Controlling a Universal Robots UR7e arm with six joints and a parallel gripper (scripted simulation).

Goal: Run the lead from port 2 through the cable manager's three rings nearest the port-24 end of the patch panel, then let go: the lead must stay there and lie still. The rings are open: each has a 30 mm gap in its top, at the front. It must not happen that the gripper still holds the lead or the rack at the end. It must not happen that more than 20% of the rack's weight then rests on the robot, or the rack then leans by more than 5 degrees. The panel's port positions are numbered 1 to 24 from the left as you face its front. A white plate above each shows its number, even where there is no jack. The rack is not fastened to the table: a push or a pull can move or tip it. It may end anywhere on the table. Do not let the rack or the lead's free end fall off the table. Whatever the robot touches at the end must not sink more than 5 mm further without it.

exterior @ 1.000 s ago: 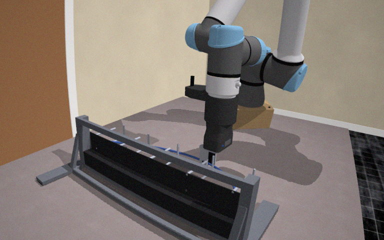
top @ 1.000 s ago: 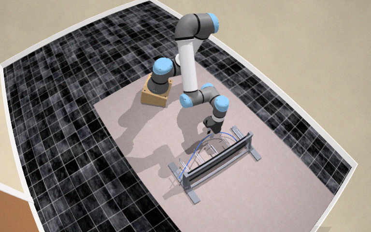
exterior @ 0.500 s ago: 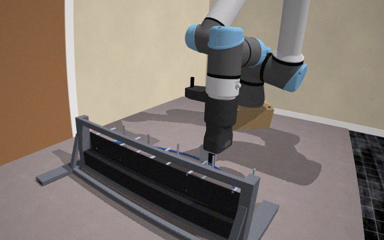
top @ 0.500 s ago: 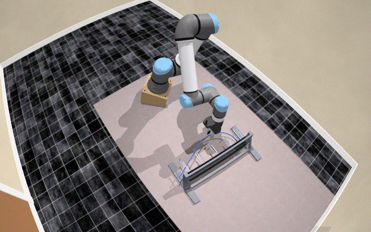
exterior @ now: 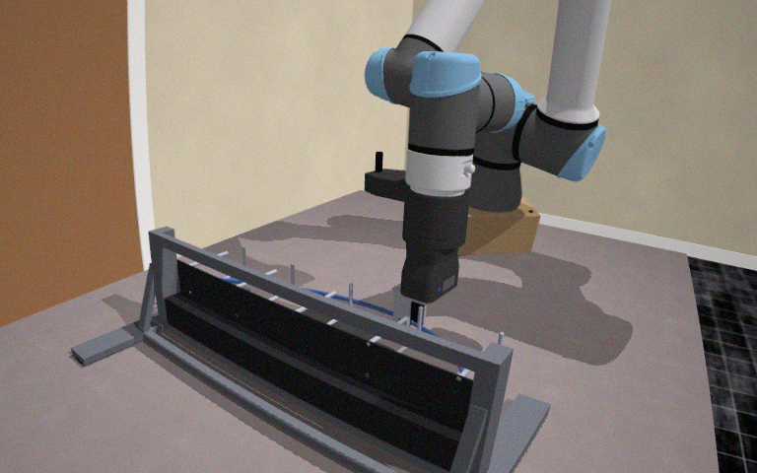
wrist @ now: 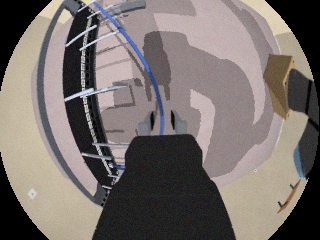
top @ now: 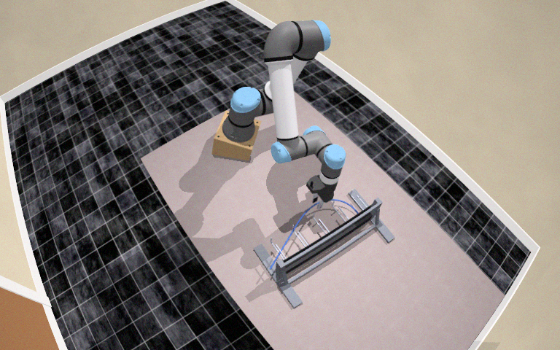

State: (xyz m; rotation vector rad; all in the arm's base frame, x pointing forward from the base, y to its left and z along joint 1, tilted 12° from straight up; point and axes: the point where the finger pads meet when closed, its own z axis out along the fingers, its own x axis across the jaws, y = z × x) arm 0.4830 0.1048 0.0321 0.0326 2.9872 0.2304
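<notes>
Right now the rack is 17 cm ahead of my hand, 6 cm to the right of it and 2 cm above it.
</notes>
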